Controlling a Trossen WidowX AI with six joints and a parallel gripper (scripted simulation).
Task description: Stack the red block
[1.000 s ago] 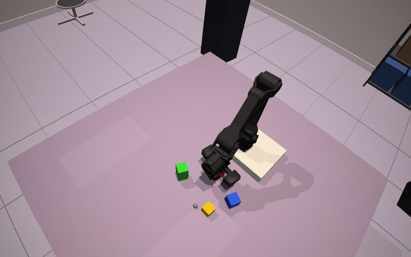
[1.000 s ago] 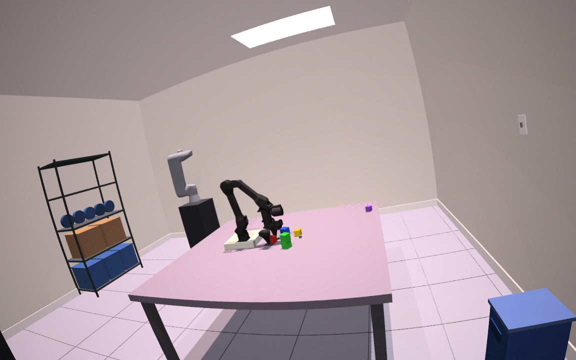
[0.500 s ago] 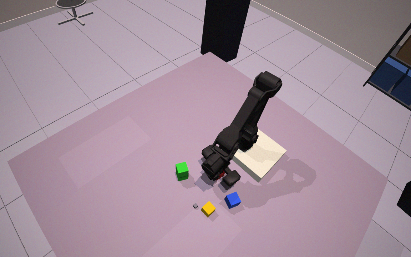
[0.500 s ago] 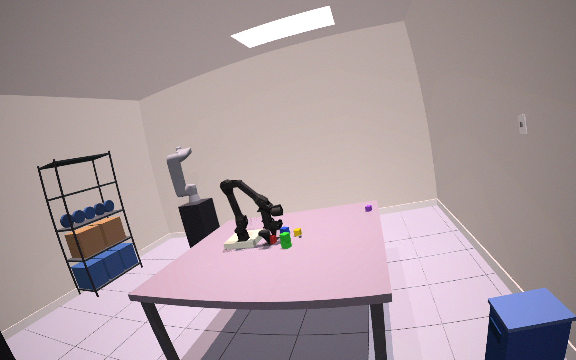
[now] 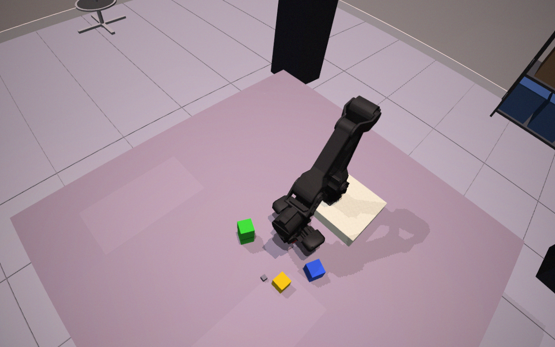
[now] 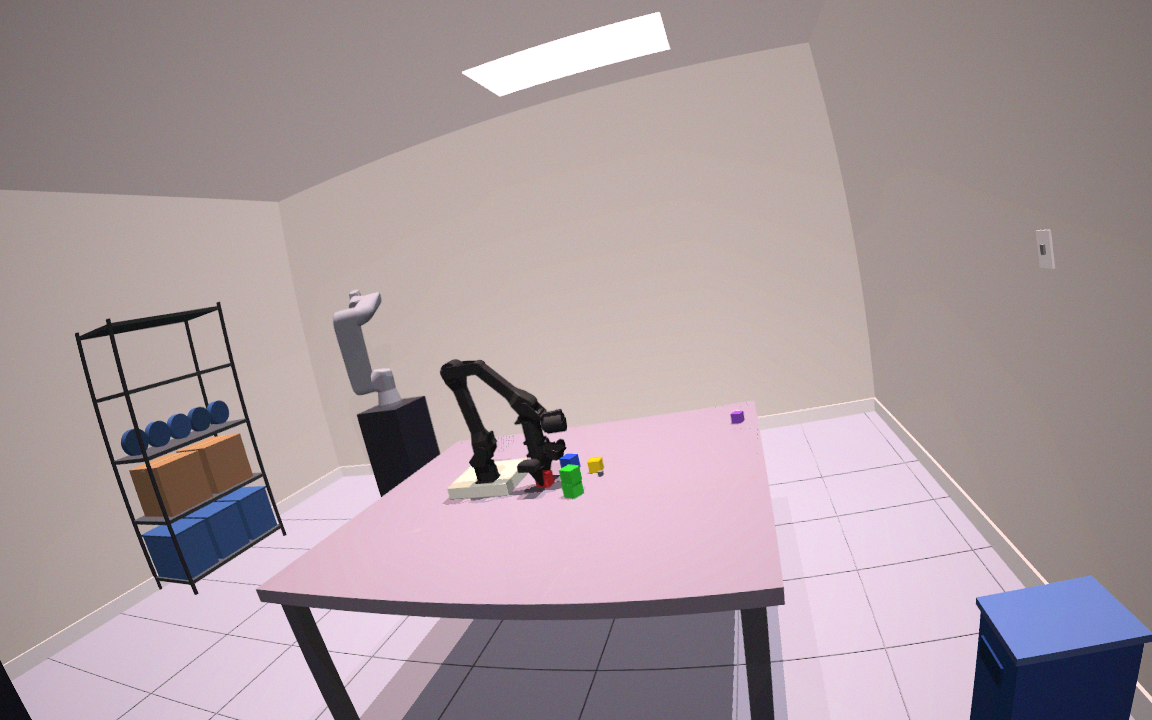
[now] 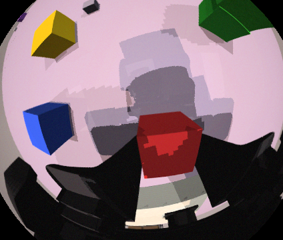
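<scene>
The green block is 13 cm ahead of my gripper tip, 9 cm to the right of it and 6 cm above it. From my gripper tip the other things lie so: blue block 4 cm ahead, 13 cm to the left, 1 cm above; then red block 1 cm above; then yellow block 14 cm ahead, 10 cm to the left, 1 cm above.
</scene>
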